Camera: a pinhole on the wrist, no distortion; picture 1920 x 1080 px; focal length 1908.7 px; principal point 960.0 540.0 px. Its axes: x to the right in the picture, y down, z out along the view. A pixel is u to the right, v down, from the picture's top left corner.
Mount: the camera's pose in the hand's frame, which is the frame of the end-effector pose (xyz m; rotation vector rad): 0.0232 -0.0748 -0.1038 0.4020 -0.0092 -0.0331
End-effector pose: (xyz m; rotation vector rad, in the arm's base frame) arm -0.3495 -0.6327 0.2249 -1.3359 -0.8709 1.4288
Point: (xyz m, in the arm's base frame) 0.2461 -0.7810 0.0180
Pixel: behind the camera
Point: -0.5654 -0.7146 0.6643
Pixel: outside the picture
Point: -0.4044 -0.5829 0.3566
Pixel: 798 751
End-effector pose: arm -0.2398 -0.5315 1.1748 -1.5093 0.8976 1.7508
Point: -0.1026 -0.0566 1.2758
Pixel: 551 155
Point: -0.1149 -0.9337 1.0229
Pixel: behind the camera
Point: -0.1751 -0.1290 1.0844
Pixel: 1315 384
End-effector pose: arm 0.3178 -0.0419 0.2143 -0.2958 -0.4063 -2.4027
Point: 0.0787 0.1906 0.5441
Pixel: 1457 619
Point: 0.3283 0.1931 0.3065
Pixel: 39 810
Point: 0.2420 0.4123 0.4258
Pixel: 392 304
